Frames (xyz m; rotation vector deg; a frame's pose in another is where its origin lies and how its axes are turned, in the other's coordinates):
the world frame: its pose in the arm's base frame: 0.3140 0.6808 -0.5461 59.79 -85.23 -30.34
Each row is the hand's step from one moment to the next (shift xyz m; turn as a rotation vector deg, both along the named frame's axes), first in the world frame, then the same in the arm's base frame.
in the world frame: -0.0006 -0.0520 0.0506 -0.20 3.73 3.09
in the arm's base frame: -0.0322 -0.0372 -0.0534 -4.09 1.30 2.26
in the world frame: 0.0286 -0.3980 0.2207 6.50 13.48 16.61
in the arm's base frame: -0.0856 -0.2732 -0.3549 -19.32 -2.62 10.94
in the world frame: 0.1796 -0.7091 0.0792 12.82 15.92 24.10
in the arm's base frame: 0.1562 -0.5209 -0.4956 -26.64 -8.44 14.75
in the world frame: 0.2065 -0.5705 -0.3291 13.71 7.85 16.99
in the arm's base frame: 0.5035 -0.3792 -0.2813 -17.36 -11.53 10.19
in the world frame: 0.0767 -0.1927 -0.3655 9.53 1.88 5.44
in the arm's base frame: 0.4119 -0.0745 -0.0370 -4.94 -8.30 5.54
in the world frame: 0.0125 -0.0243 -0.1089 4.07 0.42 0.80
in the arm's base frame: 0.1118 0.0029 0.0103 -0.55 -3.38 2.38
